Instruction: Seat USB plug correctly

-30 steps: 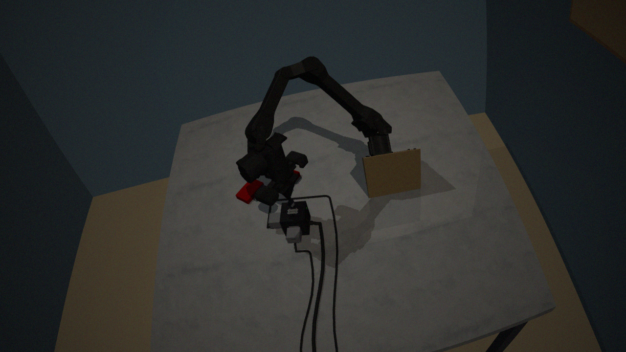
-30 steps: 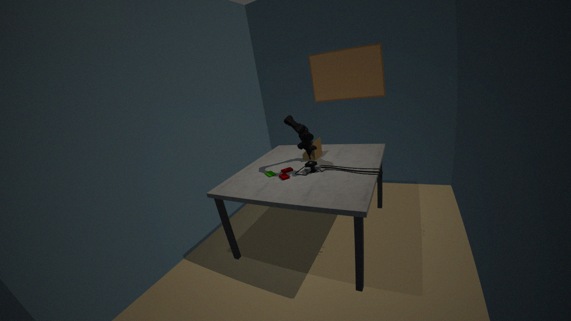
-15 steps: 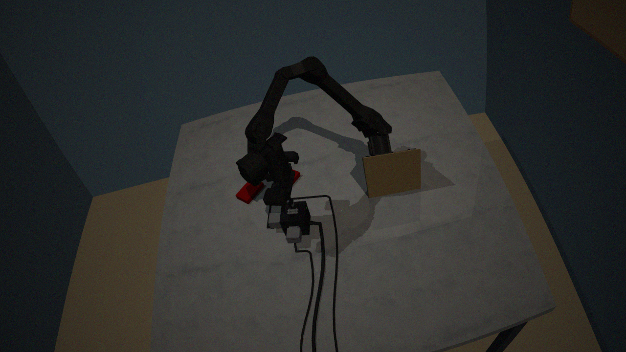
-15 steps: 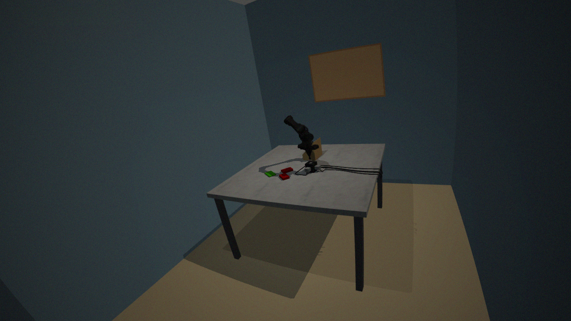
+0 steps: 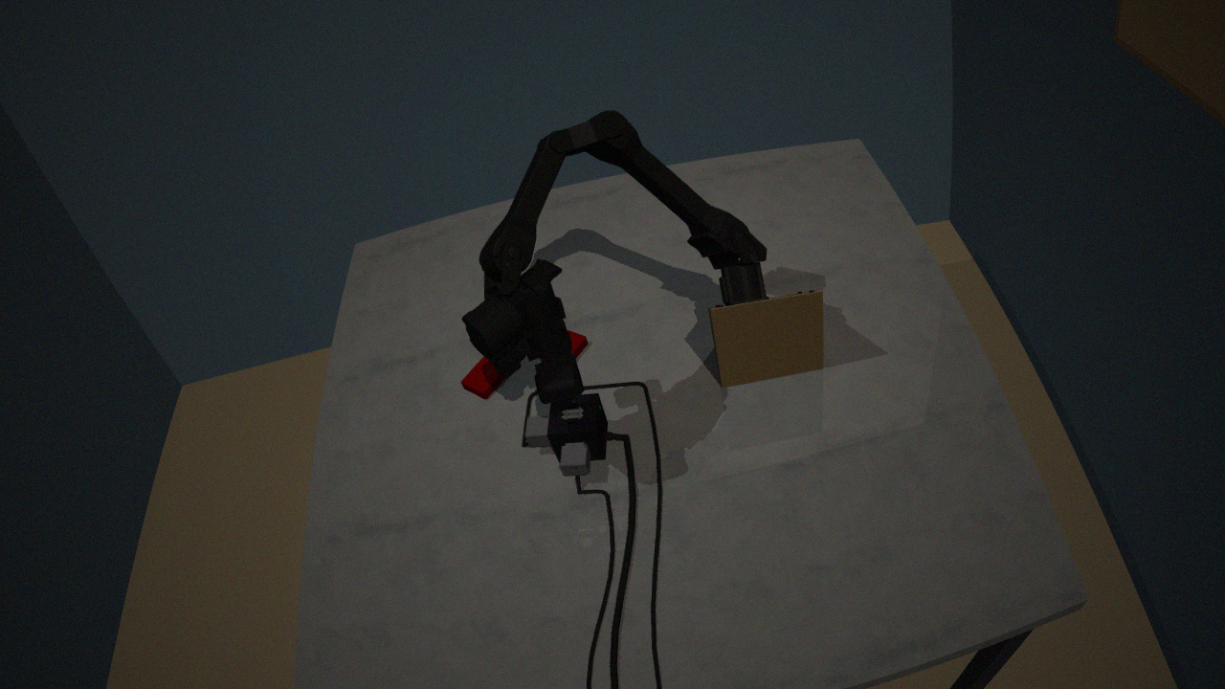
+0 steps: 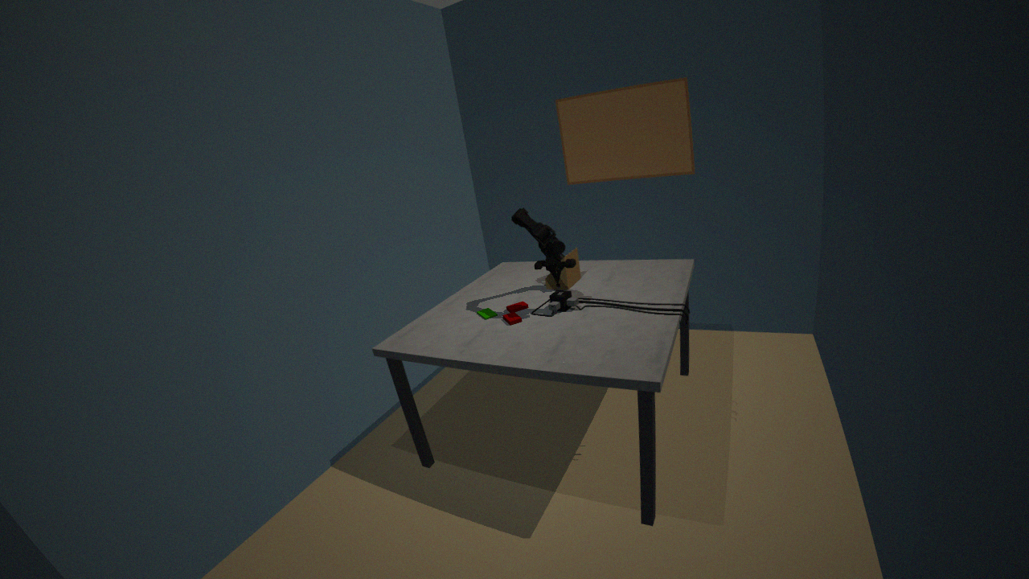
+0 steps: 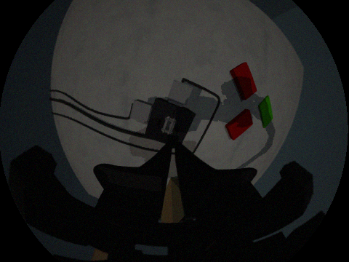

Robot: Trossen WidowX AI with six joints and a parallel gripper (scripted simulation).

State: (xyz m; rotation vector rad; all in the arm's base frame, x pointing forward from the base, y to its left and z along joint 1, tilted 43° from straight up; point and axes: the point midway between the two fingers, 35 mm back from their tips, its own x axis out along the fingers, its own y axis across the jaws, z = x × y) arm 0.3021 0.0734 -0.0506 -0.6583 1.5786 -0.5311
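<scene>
Right now the USB plug is 20 mm below my gripper tip. From my gripper tip the other things lie so: green block: 350 mm to the right, 130 mm below, 110 mm ahead; then socket: 70 mm below, 10 mm to the left.
</scene>
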